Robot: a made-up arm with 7 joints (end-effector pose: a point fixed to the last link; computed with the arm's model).
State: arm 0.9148 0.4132 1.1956 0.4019 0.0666 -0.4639 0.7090
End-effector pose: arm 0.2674 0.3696 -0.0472 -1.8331 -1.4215 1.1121
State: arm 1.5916 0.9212 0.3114 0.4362 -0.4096 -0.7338 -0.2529
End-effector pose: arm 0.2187 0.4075 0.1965 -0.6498 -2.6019 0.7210
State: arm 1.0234 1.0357 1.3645 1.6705 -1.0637 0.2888 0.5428
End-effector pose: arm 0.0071 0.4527 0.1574 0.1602 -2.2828 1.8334
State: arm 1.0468 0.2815 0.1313 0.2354 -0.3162 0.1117 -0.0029
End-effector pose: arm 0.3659 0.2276 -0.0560 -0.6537 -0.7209 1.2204
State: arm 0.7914 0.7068 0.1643 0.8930 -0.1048 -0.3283 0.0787
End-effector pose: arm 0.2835 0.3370 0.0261 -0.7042 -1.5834 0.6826
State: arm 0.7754 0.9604 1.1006 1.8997 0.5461 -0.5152 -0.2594
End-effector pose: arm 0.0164 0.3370 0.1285 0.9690 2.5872 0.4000
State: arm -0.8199 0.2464 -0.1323 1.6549 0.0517 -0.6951 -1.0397
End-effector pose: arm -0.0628 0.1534 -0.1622 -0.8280 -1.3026 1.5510
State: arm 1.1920 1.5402 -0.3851 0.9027 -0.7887 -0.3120 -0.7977
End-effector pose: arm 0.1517 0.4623 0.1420 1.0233 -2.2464 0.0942
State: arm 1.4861 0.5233 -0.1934 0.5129 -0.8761 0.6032 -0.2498
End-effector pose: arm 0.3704 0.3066 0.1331 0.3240 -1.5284 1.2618
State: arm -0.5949 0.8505 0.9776 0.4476 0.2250 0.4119 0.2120
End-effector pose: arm -0.0852 0.4815 -0.1436 0.1087 -0.3402 2.3016
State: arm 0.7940 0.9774 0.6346 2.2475 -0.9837 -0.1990 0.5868
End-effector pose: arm 0.1432 0.2826 0.1697 0.9234 -2.1483 0.0465
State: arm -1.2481 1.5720 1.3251 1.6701 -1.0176 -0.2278 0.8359
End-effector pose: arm 0.1487 0.3848 0.0319 1.1620 -0.3088 -0.3886
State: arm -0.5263 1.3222 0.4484 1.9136 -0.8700 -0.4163 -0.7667
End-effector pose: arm 0.1025 0.3241 -0.0382 -0.0312 -1.7592 -0.8576
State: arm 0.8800 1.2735 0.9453 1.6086 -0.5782 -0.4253 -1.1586
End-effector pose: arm 0.0542 0.3782 0.1835 -0.3102 2.2788 0.1754
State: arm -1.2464 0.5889 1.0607 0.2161 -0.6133 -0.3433 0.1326
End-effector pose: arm -0.2998 0.3728 -0.0831 0.8110 0.4091 1.4154
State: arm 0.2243 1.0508 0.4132 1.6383 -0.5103 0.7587 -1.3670
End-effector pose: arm 0.1829 0.3655 0.0342 -1.1098 2.7050 -1.0047
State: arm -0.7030 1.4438 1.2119 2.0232 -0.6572 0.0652 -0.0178
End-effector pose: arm 0.1256 0.3174 0.1018 0.6910 -1.7809 -0.3368
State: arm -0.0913 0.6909 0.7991 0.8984 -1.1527 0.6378 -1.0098
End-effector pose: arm 0.0688 0.4265 -0.1668 1.7846 -1.3523 0.9238
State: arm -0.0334 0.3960 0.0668 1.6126 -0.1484 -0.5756 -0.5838
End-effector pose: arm 0.1431 0.2013 -0.1172 -1.0809 -1.7640 0.6392
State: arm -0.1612 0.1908 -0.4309 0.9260 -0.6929 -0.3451 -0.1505
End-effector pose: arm 0.0485 0.0945 -0.2745 -0.5302 -0.3782 0.1877
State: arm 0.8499 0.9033 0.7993 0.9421 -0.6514 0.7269 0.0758
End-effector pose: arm 0.1927 0.4831 0.0560 -0.1469 -1.3125 2.0724
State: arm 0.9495 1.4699 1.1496 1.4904 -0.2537 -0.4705 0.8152
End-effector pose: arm -0.0210 0.3728 0.2332 0.5442 -2.3206 0.1717
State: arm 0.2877 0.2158 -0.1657 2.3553 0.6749 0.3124 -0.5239
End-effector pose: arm 0.1492 0.1417 0.0230 -1.9531 -0.8982 0.7437
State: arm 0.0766 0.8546 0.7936 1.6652 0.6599 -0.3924 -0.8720
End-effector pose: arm 0.0867 0.3632 0.0445 1.3073 2.5456 -1.1550
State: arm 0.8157 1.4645 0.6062 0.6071 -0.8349 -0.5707 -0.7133
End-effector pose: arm 0.0941 0.4860 0.1279 0.8293 -2.5016 0.6108
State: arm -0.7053 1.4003 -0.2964 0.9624 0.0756 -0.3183 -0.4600
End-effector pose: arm 0.0130 0.4210 -0.1240 0.3469 -0.5622 0.3453
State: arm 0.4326 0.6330 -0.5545 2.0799 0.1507 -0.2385 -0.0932
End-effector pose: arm 0.1714 0.1333 -0.0150 -1.4311 -1.1139 -0.2905
